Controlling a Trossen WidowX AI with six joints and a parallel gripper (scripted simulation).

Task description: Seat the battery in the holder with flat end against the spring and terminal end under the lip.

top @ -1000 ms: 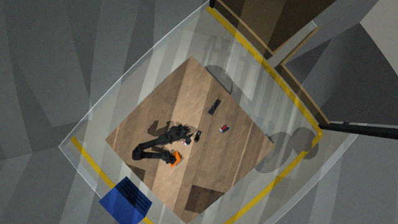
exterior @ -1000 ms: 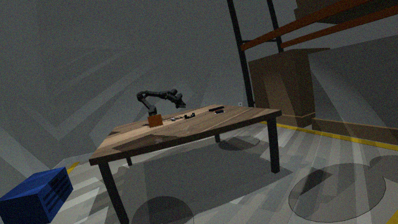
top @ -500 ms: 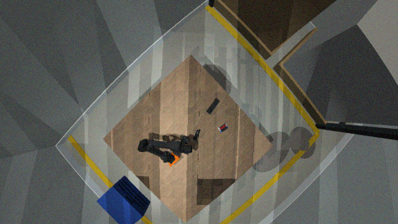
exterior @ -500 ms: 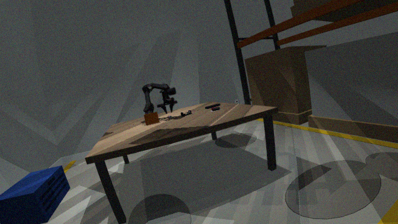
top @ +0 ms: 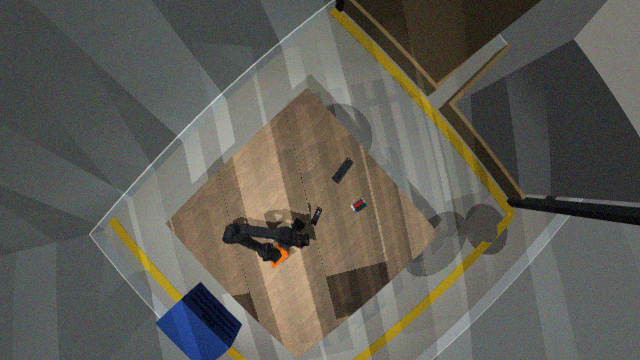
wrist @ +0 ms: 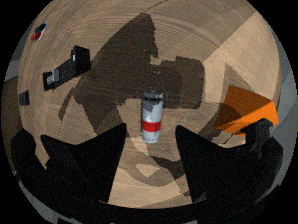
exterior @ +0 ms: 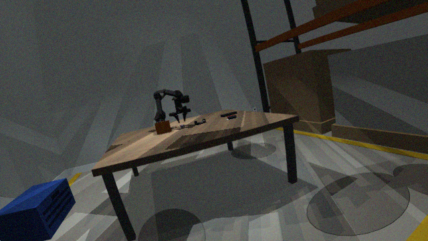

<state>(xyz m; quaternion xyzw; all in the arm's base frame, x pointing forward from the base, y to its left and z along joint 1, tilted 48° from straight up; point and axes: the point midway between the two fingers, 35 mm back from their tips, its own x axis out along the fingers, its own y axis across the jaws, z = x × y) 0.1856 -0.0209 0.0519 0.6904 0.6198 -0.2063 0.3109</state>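
Now: gripper tip 3 cm above the battery. Also, from my gripper tip: black bar: 47 cm ahead, 3 cm below, 1 cm to the left.
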